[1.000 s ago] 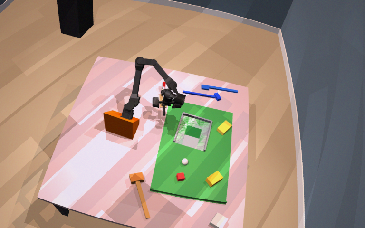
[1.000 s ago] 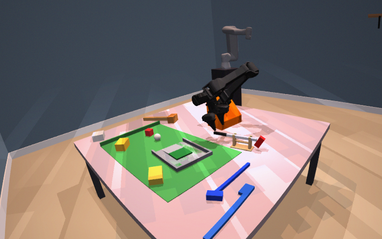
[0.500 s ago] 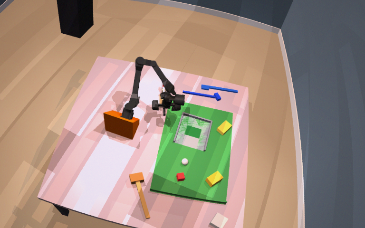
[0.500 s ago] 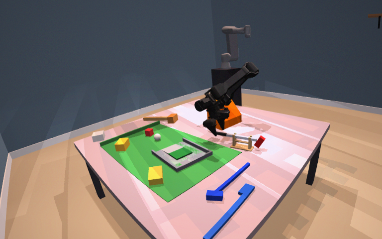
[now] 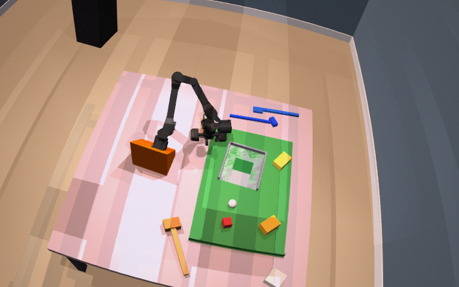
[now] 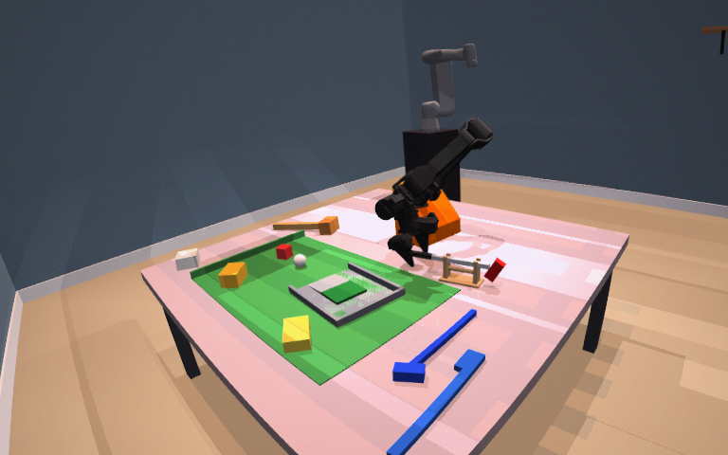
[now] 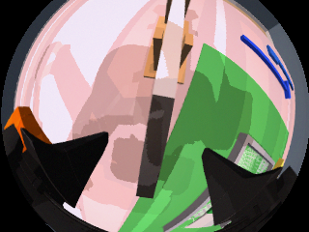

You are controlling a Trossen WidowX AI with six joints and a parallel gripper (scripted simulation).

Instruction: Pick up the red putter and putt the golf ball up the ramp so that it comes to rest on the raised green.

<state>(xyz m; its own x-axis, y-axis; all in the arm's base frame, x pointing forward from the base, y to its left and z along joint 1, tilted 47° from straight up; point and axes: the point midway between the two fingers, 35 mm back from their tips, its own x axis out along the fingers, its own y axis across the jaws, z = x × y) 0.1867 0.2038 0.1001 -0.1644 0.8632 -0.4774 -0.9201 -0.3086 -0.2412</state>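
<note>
Now: the red putter 50 mm behind my gripper tip, 100 mm to the left of it and 10 mm above it. The rest, counted from my gripper tip: red cube: 260 mm ahead, 410 mm to the right, 20 mm below; white golf ball: 250 mm ahead, 300 mm to the right, 20 mm below.
</note>
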